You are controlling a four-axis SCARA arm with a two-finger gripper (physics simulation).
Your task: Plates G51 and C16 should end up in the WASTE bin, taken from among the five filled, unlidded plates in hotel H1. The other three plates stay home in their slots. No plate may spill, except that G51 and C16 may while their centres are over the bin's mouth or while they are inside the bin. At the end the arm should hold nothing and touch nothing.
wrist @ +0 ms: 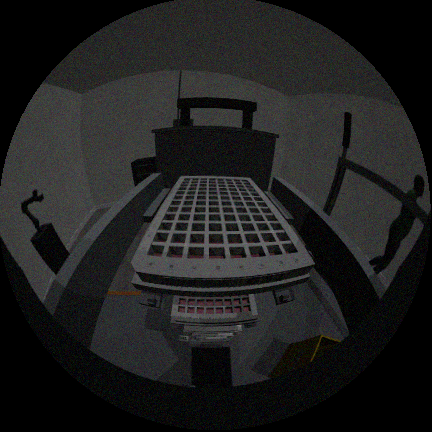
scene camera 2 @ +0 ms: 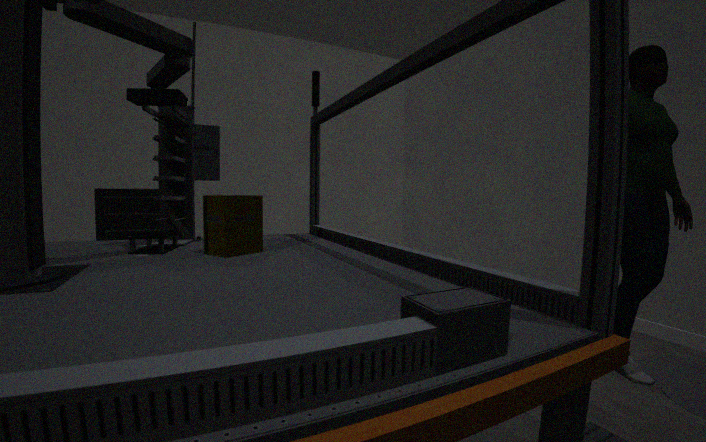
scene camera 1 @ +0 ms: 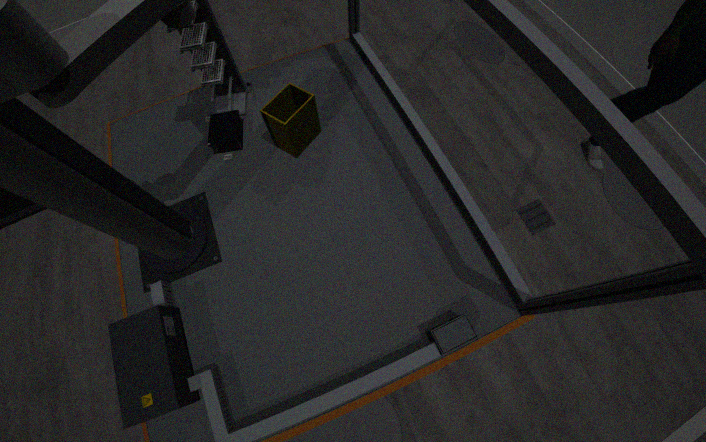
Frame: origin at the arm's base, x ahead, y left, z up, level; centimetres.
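Where they show: gripper, fingertip midpoint: [wrist: 217,182]; arm's base at its link origin: [scene camera 2: 5,284] [scene camera 1: 177,241].
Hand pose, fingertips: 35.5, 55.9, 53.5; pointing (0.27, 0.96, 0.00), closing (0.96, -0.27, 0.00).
Observation:
Things, the pixels of their top centre, and the offset from my fingertips, as dx, dy, dz. "spot": a spot on its surface instead.
- second plate at its top centre: [wrist: 213,269] [scene camera 1: 180,13] [scene camera 2: 169,137] -0.8, -2.2, -9.3
- yellow WASTE bin at its top centre: [scene camera 2: 233,195] [scene camera 1: 287,102] +21.3, -32.8, -32.2
- black box at its top centre: [wrist: 210,368] [scene camera 2: 154,231] [scene camera 1: 222,125] -5.3, -18.8, -45.2
- grey cabinet at a spot on its surface: [scene camera 1: 143,364] spot: -46.7, -96.1, -40.7
- grey box at its top centre: [scene camera 2: 456,298] [scene camera 1: 454,334] +39.5, -122.7, -44.7
My gripper [wrist: 217,182] is shut on the long sides of the uppermost plate, a pale, level plate [wrist: 218,267] with a grid of square wells and some red in them. In the wrist view it sits slightly above two small brackets of its slot. Its name cannot be read. A second plate [wrist: 214,316] with red wells lies below, and edges of more plates show under it. Hotel H1 [scene camera 1: 223,44] [scene camera 2: 176,148] is a dark upright rack at the back left. Several plates, among them a low one [scene camera 1: 212,72], stick out of it. The yellow WASTE bin [scene camera 1: 296,130] [scene camera 2: 233,224] [wrist: 297,357] stands right of the hotel, mouth up.
A black box [scene camera 1: 225,131] [scene camera 2: 125,214] stands before the hotel. The arm's thick column [scene camera 1: 93,177] rises at the left. A grey cabinet [scene camera 1: 143,364] is at the front left and a grey box [scene camera 1: 454,334] [scene camera 2: 463,317] at the front right. A person [scene camera 2: 648,156] stands outside the right fence.

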